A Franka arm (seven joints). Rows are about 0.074 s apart.
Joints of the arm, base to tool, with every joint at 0 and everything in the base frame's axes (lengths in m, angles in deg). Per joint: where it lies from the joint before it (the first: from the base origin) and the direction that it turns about. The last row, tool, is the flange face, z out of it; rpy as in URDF.
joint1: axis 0 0 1 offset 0 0 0.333
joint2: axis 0 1 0 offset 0 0 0
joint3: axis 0 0 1 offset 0 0 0.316
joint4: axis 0 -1 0 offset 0.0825 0 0
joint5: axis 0 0 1 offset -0.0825 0 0.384
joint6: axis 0 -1 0 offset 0 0 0
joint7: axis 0 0 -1 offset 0.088 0 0
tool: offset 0 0 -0.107 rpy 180 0 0
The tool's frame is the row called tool.
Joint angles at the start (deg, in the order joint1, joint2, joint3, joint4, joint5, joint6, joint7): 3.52 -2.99 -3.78 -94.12 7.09 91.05 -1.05
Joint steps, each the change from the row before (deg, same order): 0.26 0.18 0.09 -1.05 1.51 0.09 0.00; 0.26 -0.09 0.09 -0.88 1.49 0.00 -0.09; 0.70 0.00 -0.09 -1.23 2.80 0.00 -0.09; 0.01 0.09 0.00 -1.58 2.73 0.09 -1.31; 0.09 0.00 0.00 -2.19 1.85 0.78 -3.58
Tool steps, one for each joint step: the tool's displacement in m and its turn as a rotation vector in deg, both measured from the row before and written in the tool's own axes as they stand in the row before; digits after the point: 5 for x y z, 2 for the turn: 0.00039 -0.00483 0.01054 1.51 -1.15 -0.15; -0.00100 -0.00504 0.00683 1.49 -0.81 -0.28; -0.00085 -0.00899 0.01090 2.80 -1.27 -0.39; -0.00030 -0.00203 0.01329 2.76 -1.44 -0.85; 0.00001 0.00073 0.01644 1.92 -1.20 -2.99
